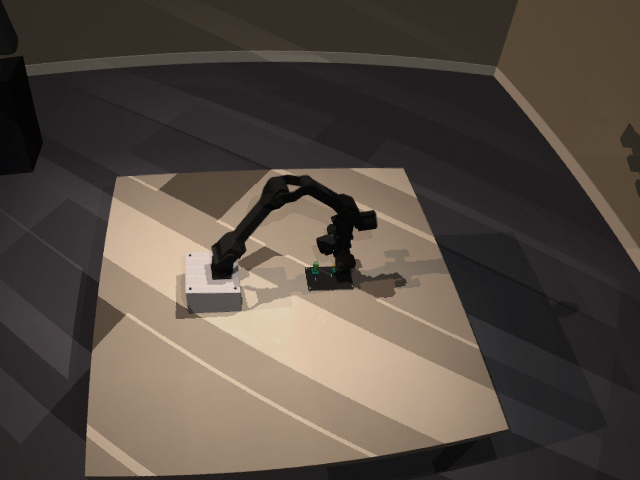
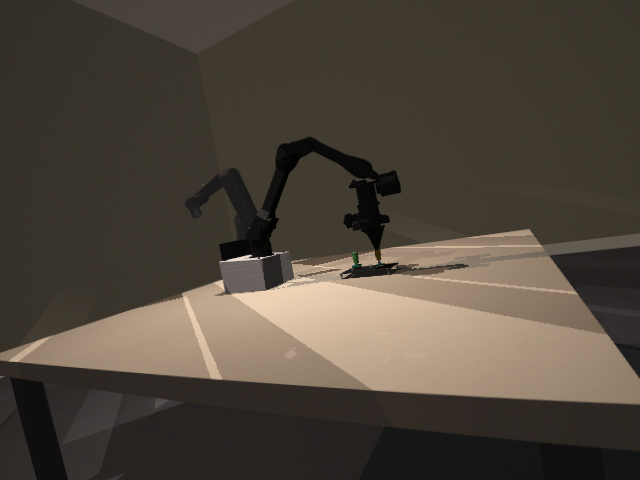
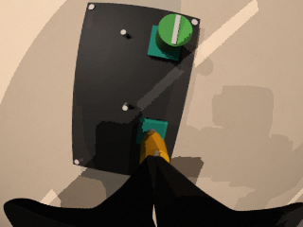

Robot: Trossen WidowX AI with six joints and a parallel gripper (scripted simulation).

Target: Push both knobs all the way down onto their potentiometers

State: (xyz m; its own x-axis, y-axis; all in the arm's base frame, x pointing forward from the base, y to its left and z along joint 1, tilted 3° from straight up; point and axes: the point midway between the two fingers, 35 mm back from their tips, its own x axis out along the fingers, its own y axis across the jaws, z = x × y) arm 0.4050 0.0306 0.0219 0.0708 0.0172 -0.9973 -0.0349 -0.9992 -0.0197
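Now: the orange knob 1 cm below my gripper tip. Also, from my gripper tip: green knob: 8 cm behind, 1 cm below.
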